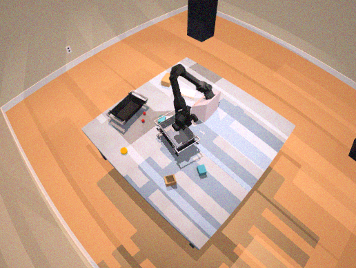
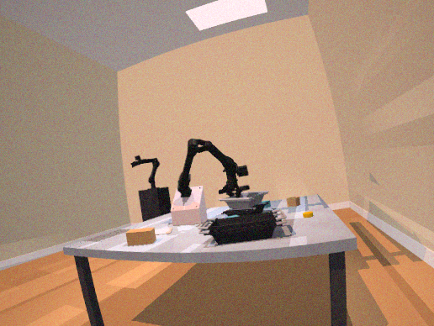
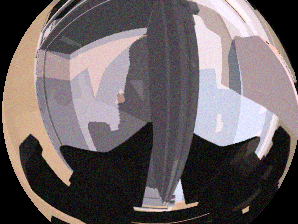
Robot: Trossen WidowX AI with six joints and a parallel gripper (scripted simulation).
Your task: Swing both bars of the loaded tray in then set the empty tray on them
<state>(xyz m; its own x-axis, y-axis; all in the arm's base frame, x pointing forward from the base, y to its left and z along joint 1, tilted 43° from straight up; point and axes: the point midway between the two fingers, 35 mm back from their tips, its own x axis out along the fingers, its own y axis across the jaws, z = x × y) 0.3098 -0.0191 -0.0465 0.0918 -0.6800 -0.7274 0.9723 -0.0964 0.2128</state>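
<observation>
Now: the grey tray 70 mm ahead of my gripper tip, 30 mm above it and 20 mm to the right of it. The rest, counted from my gripper tip: yellow disc 410 mm ahead, 220 mm to the right, 70 mm below; orange block 520 mm to the right, 330 mm behind, 50 mm below; brown box 340 mm ahead, 190 mm to the left, 70 mm below.
</observation>
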